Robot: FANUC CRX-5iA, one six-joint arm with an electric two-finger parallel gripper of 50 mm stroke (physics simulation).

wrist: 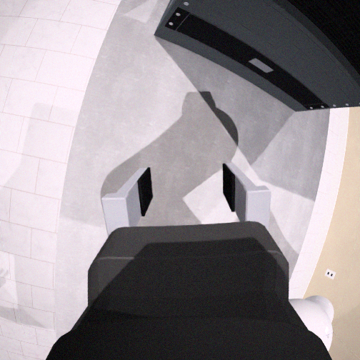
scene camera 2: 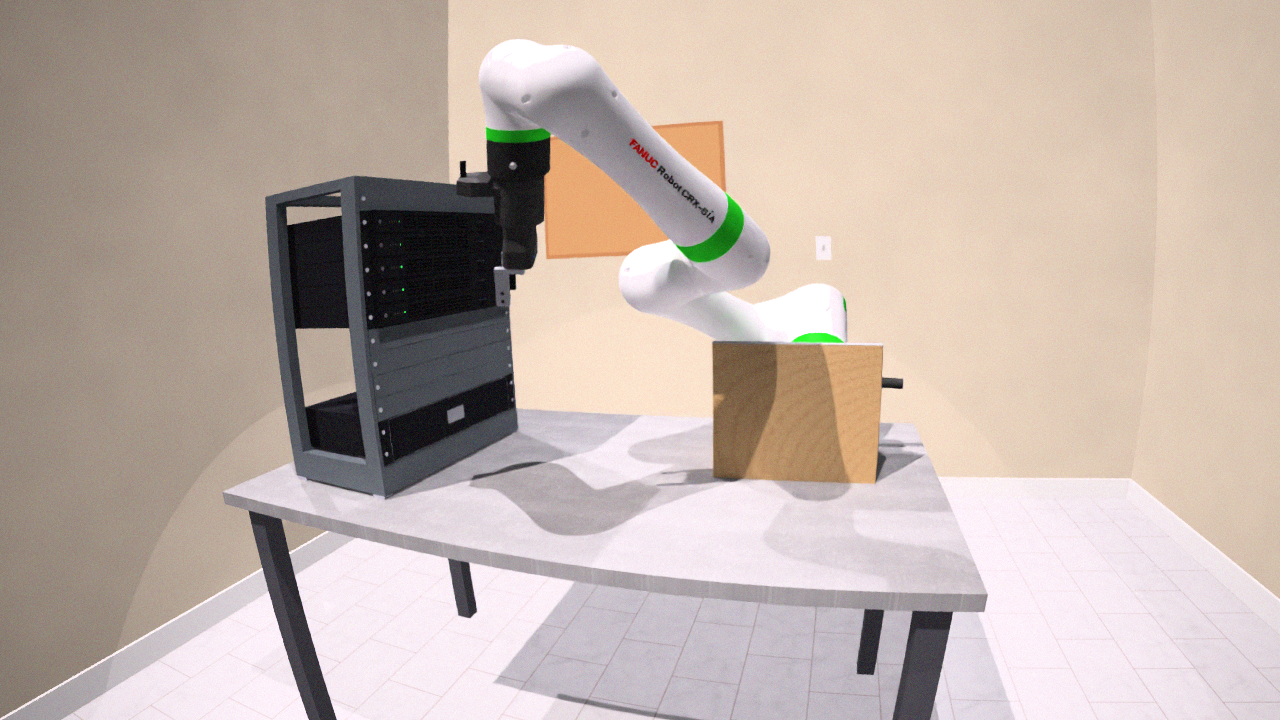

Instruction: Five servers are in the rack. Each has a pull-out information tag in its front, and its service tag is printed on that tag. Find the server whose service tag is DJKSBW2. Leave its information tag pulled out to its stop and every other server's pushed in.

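A grey rack stands at the left end of the table in the scene view and at the top right in the wrist view. Five black servers are stacked in its upper part, with small green lights near their left ends. No pulled-out information tag can be made out, and no service tag text is readable in either view. My gripper is open and empty, pointing down. In the scene view it overlaps the right end of the server fronts; its exact distance from them cannot be told.
A black unit with a light label sits low in the rack, below grey blank panels. A wooden box stands on the table to the right, in front of the arm's base.
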